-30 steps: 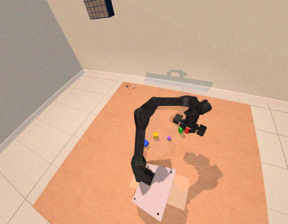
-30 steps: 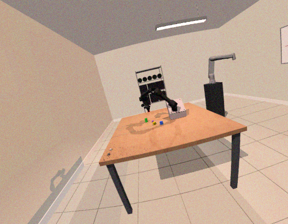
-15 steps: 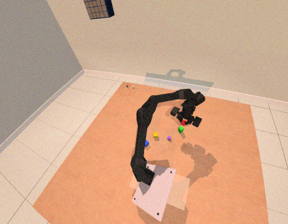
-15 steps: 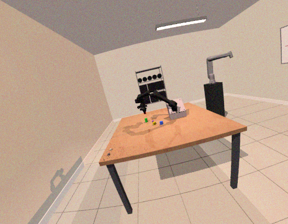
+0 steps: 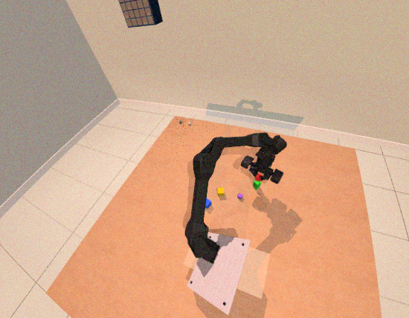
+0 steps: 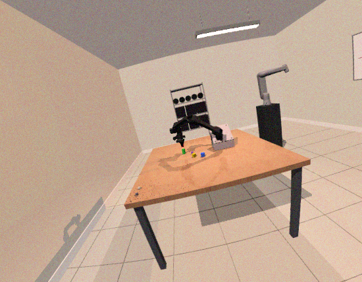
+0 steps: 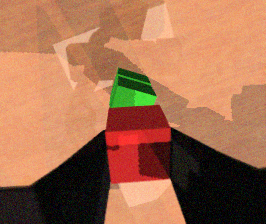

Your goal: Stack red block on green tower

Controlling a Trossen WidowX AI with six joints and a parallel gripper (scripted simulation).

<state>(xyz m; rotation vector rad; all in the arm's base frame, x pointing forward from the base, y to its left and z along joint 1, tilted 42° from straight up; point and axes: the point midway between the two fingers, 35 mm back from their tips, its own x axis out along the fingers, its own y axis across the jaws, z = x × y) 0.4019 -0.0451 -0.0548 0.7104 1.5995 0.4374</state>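
Right now the green block is 5 cm below my gripper tip. Round my gripper tip: yellow block (16 cm to the left, 11 cm behind, 7 cm below); then red block (1 cm above); then purple block (9 cm behind, 8 cm below, 6 cm to the left).
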